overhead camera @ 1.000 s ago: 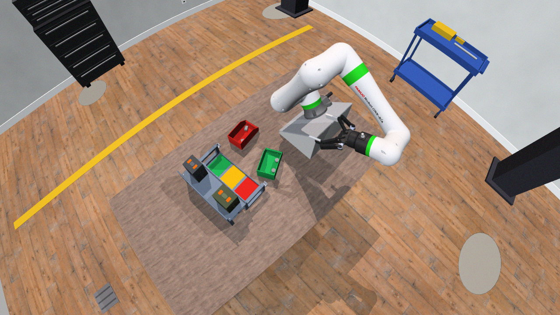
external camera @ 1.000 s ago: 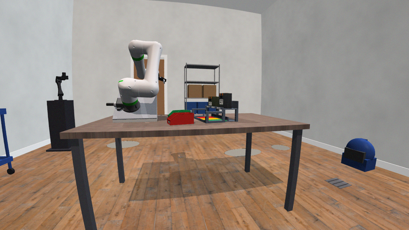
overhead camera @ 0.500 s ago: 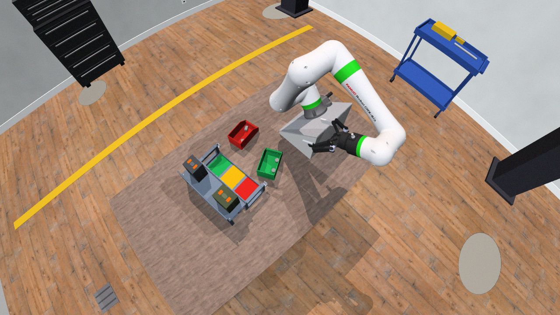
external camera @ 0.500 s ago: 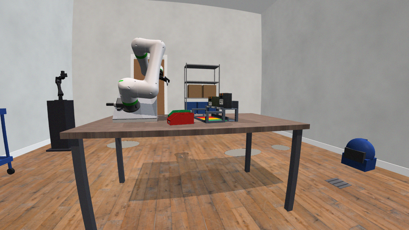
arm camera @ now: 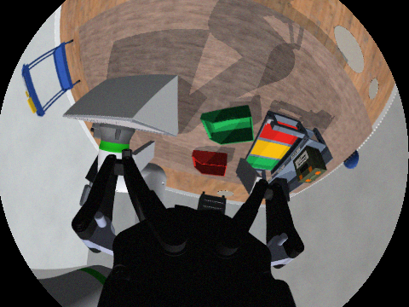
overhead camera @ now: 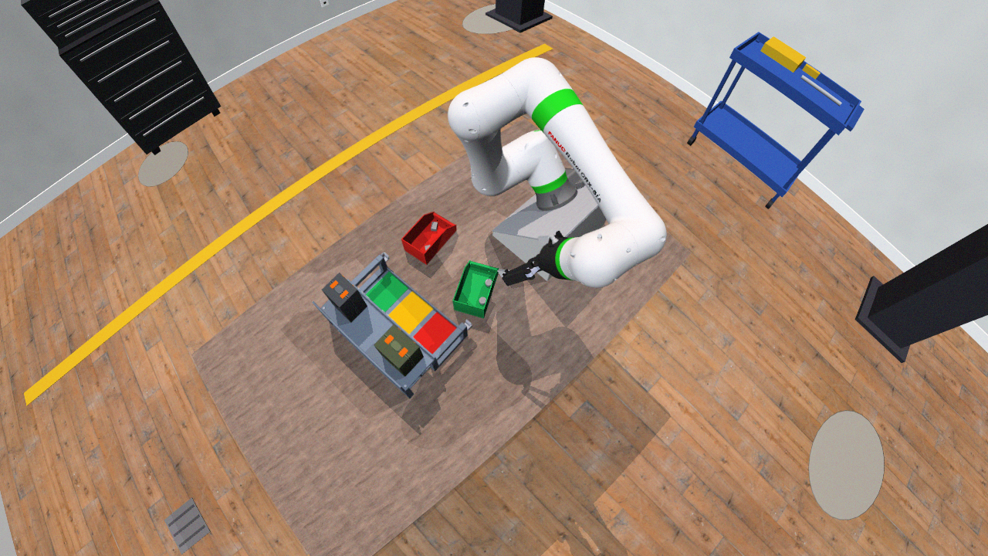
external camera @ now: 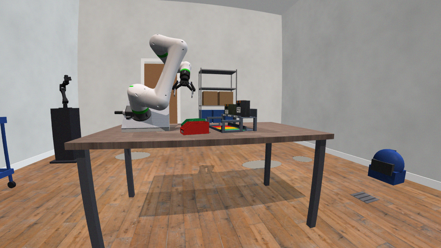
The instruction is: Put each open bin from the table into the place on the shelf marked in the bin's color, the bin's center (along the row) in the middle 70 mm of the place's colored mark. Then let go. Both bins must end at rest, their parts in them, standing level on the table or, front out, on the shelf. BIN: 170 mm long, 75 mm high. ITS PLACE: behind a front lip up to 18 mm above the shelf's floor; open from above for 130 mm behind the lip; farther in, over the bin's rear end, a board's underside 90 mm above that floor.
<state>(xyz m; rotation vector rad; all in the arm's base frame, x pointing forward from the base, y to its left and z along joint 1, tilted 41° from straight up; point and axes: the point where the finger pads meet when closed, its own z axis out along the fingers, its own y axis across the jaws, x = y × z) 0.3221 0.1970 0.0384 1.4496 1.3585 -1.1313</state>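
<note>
The green bin lies 23 cm below my hand, 10 cm to the right of it and 8 cm ahead of it. The rest, counted from my hand: red bin: 36 cm to the right, 23 cm below, 6 cm ahead.
</note>
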